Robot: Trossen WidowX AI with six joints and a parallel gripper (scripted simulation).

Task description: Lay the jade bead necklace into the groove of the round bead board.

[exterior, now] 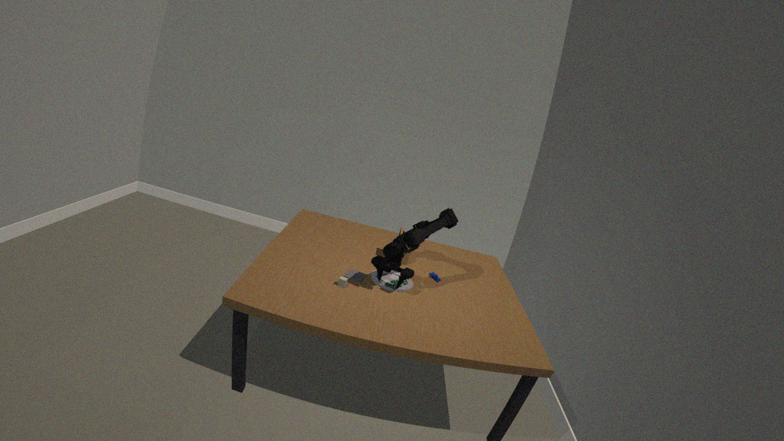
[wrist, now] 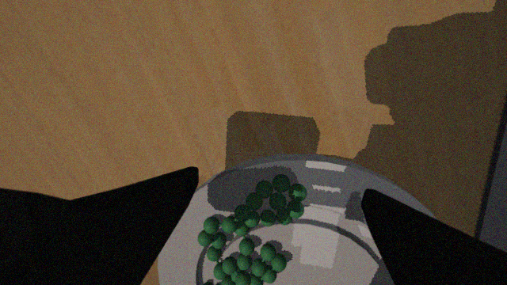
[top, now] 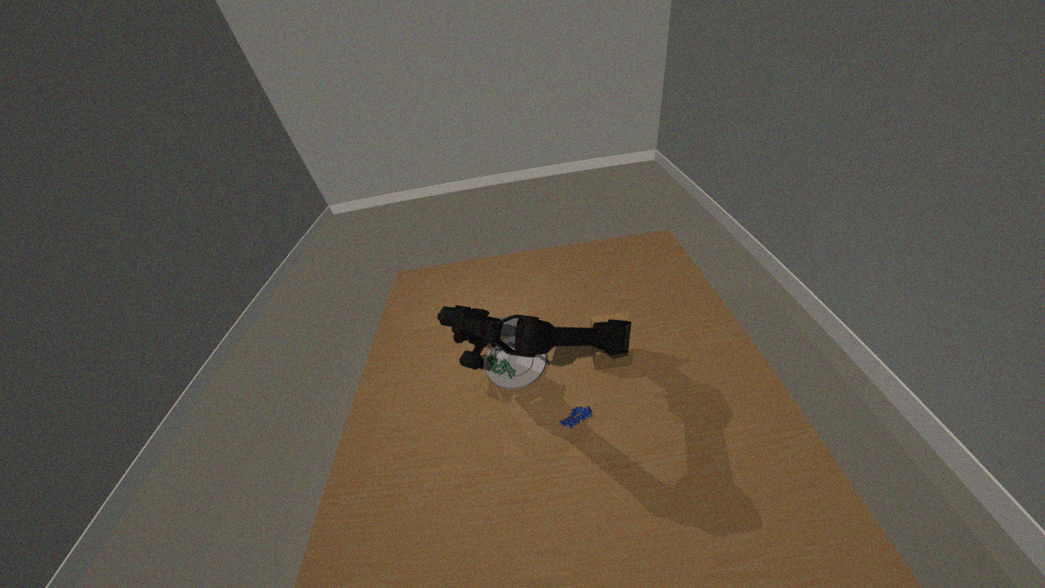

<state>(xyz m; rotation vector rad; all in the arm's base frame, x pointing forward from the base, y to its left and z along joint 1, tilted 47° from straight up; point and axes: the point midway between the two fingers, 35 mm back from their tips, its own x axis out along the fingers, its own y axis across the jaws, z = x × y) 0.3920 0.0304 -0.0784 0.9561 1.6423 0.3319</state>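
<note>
Right now the round bead board is 90 mm behind my gripper tip, 20 mm to the left of it and 10 mm below it. From my gripper tip the other things lie so: pale block 90 mm ahead, 190 mm to the right; then flat grey plate 50 mm behind, 150 mm to the right, 20 mm below.
</note>
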